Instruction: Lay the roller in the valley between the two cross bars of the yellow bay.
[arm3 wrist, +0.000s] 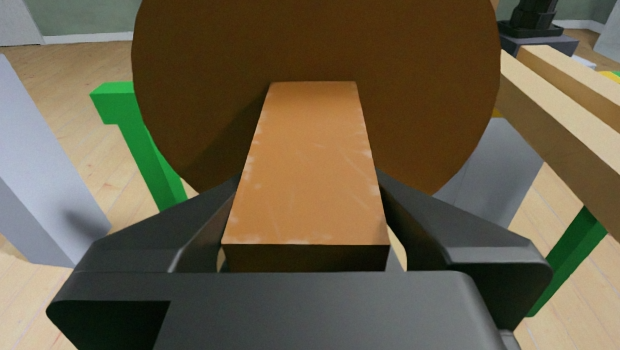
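Note:
The roller (310, 45) fills the upper middle of the arm3 wrist view: a large dark brown round end with an orange-brown block-shaped stub (307, 210) sticking out towards the camera. The arm3 gripper (307, 175) is shut on this stub, one dark finger on each side. Two pale wooden bars (575, 132) (575, 75) run side by side at the right. Small yellow parts (611, 75) show at the right edge; whether they belong to the yellow bay's frame I cannot tell. The roller hides what lies behind it. The grippers of arm1, arm2 and arm4 do not show.
A green post with a top piece (112, 102) stands left of the roller, and a green leg (570, 260) stands at the lower right. A grey block (45, 165) is at the left, another grey surface (492, 165) at the right. A black arm base (532, 25) stands at the back right.

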